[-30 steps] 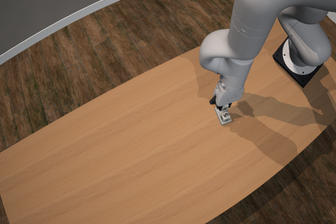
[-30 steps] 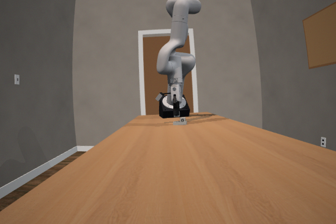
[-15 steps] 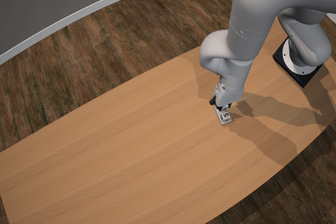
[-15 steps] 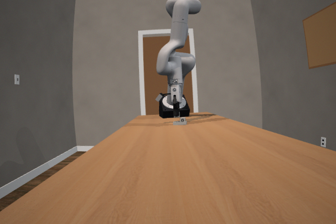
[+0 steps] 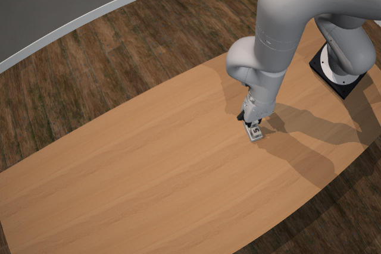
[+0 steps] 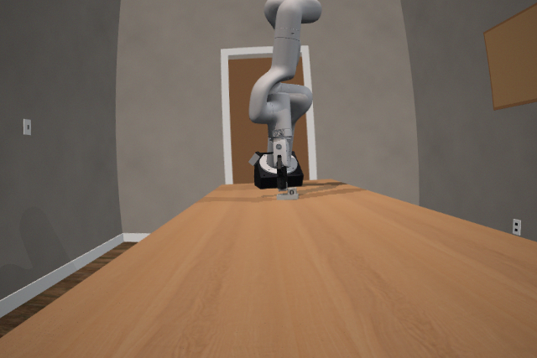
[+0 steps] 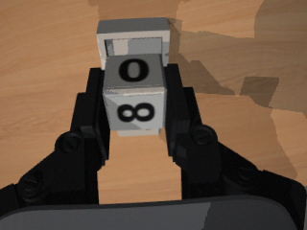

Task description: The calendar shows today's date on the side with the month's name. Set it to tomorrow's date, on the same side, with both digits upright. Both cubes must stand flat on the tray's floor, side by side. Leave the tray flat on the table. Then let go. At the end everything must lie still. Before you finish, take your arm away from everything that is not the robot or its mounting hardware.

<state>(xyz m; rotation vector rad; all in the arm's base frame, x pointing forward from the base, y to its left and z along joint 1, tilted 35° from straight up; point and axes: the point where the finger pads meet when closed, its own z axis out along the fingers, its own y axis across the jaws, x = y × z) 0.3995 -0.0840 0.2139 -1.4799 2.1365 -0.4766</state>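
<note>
Now: the calendar tray 5 cm below my hand and 2 cm to the left of it. Also, from my hand: white digit cube 2 cm below.
</note>
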